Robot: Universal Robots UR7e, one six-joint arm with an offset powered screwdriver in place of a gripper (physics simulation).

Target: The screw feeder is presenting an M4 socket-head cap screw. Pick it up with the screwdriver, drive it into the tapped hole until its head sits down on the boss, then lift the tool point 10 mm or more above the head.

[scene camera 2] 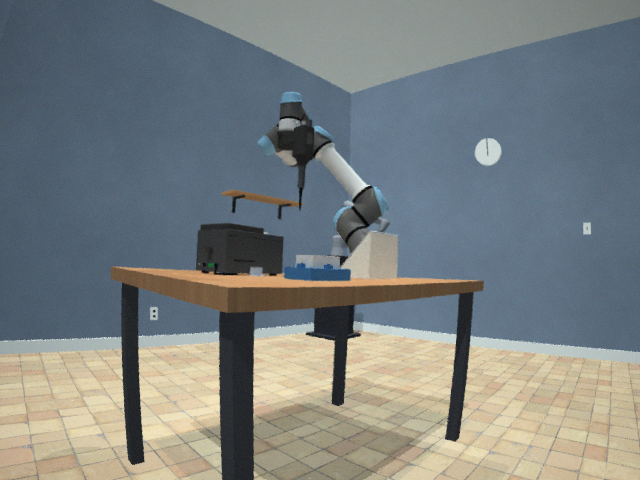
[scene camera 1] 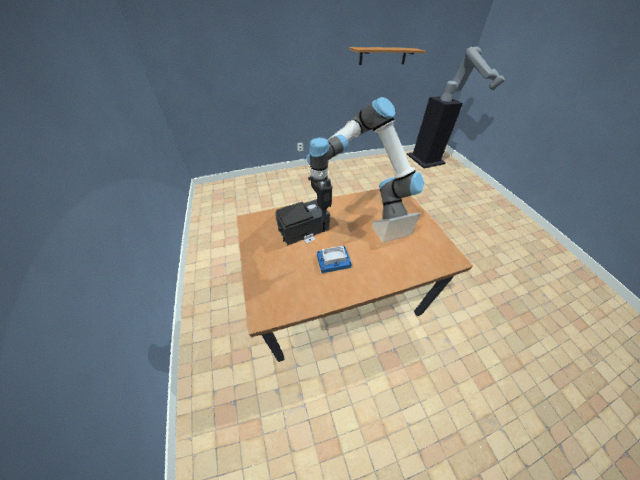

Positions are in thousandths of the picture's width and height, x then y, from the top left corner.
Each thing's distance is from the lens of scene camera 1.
black screw feeder (scene camera 1: 493, 472): 136 cm
